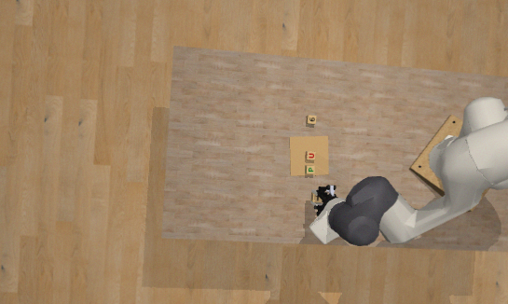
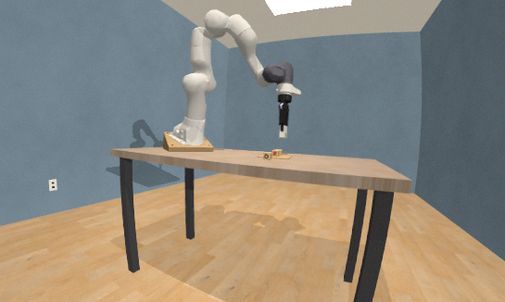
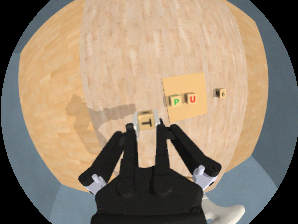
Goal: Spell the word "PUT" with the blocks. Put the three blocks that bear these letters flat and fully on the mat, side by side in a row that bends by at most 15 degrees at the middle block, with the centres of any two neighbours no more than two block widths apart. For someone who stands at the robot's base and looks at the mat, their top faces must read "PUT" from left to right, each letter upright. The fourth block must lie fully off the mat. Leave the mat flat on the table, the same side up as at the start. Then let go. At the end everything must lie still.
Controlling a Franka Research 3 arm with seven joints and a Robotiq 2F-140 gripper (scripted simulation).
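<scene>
Right now the red U block is 140 mm to the right of my hand and 110 mm below it. The rest, counted from my hand: T block (20 mm below); green P block (90 mm to the right, 110 mm below); tan mat (130 mm to the right, 130 mm below).
</scene>
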